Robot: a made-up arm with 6 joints.
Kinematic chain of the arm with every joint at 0, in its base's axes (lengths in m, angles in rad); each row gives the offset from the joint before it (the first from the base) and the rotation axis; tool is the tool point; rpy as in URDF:
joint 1: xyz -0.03 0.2 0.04 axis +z
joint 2: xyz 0 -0.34 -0.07 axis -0.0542 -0.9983 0.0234
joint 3: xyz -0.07 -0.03 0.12 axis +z
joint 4: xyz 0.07 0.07 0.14 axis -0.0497 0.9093 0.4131
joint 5: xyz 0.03 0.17 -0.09 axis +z
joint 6: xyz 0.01 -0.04 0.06 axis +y
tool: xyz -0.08 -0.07 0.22 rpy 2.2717 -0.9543 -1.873
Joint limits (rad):
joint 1: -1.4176..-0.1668
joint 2: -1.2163..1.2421
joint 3: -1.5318..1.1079
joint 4: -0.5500..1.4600
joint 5: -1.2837..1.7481
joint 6: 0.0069..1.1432
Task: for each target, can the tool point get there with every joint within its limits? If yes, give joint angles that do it. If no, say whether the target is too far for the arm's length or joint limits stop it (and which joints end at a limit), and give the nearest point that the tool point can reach.
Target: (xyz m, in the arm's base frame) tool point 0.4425 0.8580 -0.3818
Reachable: no: joint limits stop it (at a limit: joint 1, joint 2, joint 6) | nearest point -0.0273 0.6223 -0.1806 | short by 0.563 m
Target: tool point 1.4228 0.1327 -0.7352
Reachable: no: too far | nearest point 0.4815 -0.0945 -0.1682 | short by 1.122 m
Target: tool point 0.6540 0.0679 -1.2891
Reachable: no: too far | nearest point 0.3315 -0.1399 -0.3004 | short by 1.060 m
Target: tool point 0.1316 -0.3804 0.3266
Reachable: yes | joints -0.3169 -0.1143 -1.2191 0.4293 1.3864 0.4952
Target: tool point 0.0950 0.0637 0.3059
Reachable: yes | joints -1.0505 -0.7102 0.7223 0.3751 1.0109 0.9009
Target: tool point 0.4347 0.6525 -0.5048
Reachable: no: joint limits stop it (at a limit: joint 1, joint 2, joint 6) | nearest point -0.0301 0.5603 -0.2292 | short by 0.548 m
